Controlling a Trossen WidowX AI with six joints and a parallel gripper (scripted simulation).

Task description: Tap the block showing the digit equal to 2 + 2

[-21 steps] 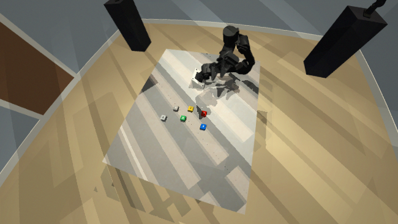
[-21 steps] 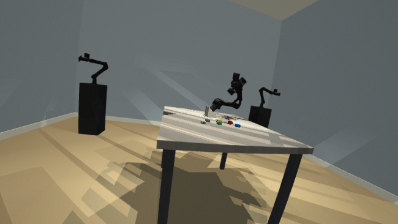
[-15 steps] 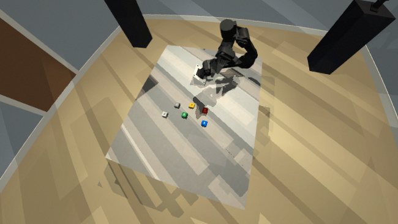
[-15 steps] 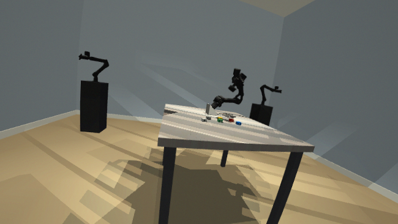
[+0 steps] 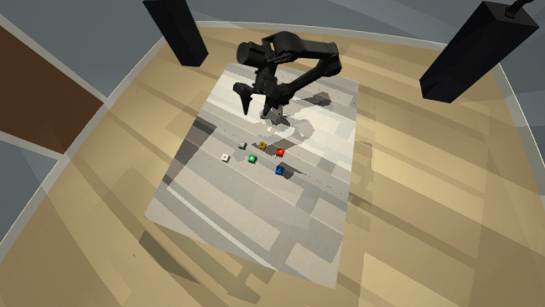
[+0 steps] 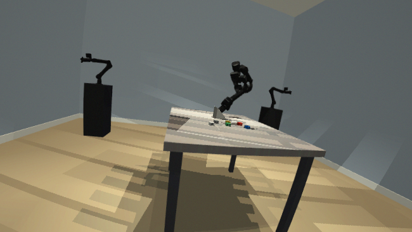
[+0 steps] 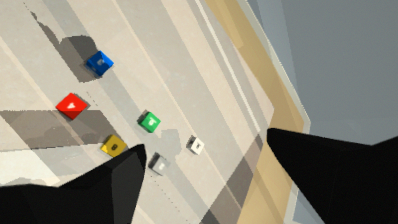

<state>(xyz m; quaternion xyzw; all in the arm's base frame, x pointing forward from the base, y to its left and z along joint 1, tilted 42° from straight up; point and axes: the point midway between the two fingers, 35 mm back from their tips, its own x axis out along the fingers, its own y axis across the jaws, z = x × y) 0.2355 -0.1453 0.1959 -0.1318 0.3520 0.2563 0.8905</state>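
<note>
Right now my gripper tip is 80 mm to the right of the red block and 260 mm above it. Round my gripper tip: yellow block: 10 mm behind, 10 mm to the right, 260 mm below; green block: 70 mm ahead, 50 mm to the right, 260 mm below; grey block: 10 mm ahead, 120 mm to the right, 260 mm below.
</note>
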